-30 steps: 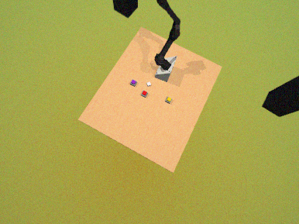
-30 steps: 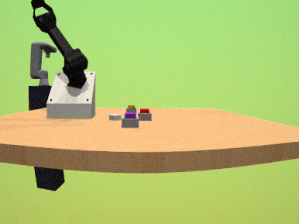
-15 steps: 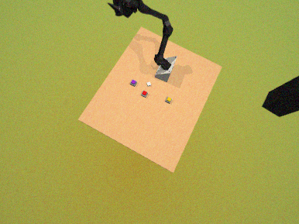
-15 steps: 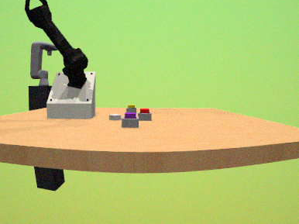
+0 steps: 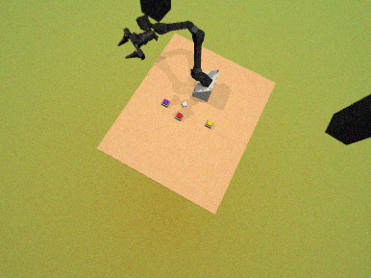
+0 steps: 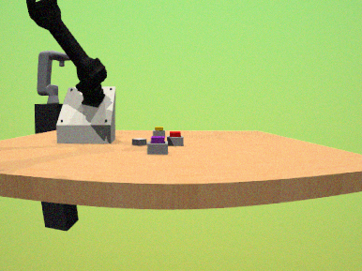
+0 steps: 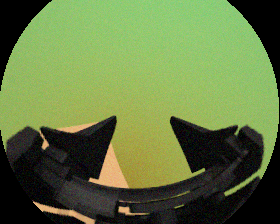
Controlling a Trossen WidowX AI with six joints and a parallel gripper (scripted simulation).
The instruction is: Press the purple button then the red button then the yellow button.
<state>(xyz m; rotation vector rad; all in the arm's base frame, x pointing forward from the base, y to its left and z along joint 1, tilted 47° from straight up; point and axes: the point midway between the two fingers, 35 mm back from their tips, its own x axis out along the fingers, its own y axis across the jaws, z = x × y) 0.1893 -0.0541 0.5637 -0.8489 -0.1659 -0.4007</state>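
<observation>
My gripper tip is now 4 cm past the purple button, 27 cm to the right of it and 41 cm above it. The rest, counted from my gripper tip: red button (1 cm behind, 41 cm to the left, 41 cm below); then yellow button (9 cm behind, 62 cm to the left, 41 cm below); then small white block (11 cm behind, 39 cm to the left, 43 cm below).
</observation>
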